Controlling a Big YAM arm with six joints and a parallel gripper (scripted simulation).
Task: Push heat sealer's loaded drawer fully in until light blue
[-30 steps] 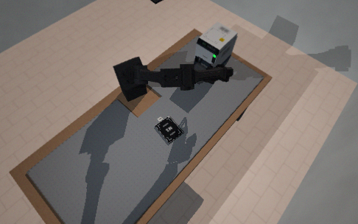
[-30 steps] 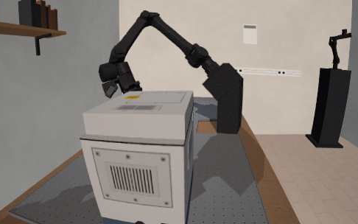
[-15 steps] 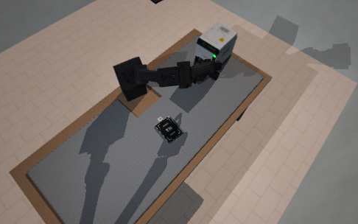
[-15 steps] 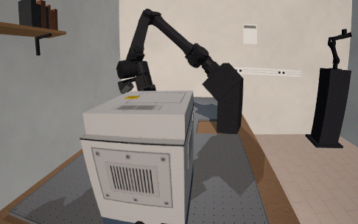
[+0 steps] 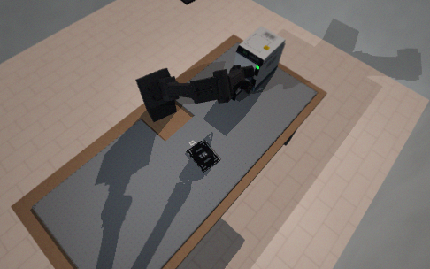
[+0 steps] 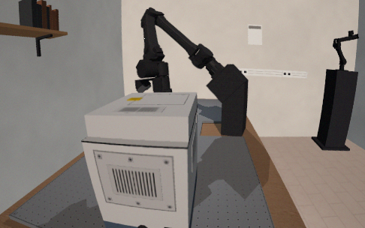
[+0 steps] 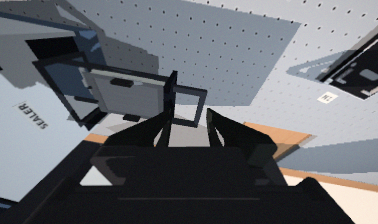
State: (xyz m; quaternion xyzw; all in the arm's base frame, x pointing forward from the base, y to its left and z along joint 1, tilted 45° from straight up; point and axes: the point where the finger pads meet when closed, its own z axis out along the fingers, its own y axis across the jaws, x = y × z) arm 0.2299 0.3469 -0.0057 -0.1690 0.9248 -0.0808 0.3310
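The black sealer drawer lies 9 cm to the left of my hand, 9 cm below it and 6 cm behind it.
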